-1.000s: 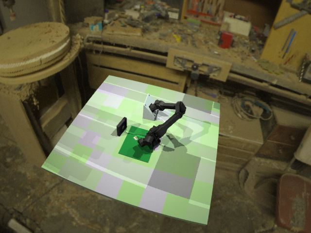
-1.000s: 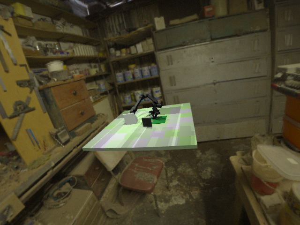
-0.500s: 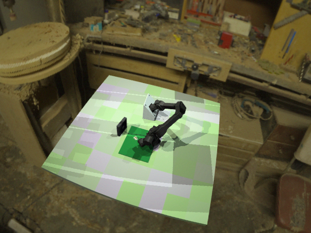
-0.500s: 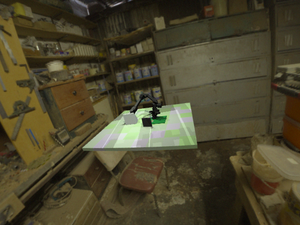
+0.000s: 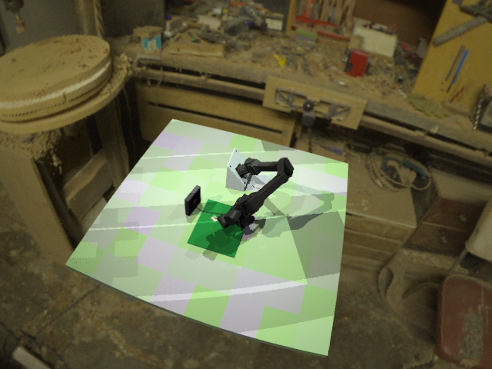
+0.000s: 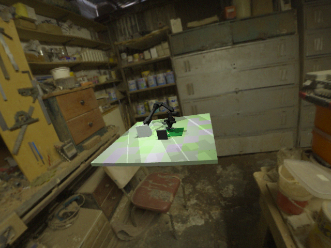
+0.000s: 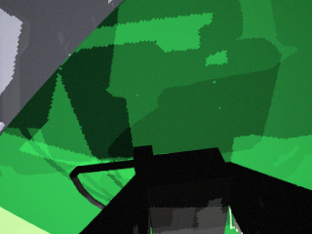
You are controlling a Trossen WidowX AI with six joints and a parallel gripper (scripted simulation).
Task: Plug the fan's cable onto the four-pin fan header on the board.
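My gripper tip is 6 cm to the left of the green board, 6 cm above it and 3 cm short of it. Round my gripper tip: black fan (23 cm to the right, 2 cm behind, 1 cm above); then fan plug (1 cm to the right, 1 cm behind); then white four-pin header (10 cm to the right, 4 cm below).
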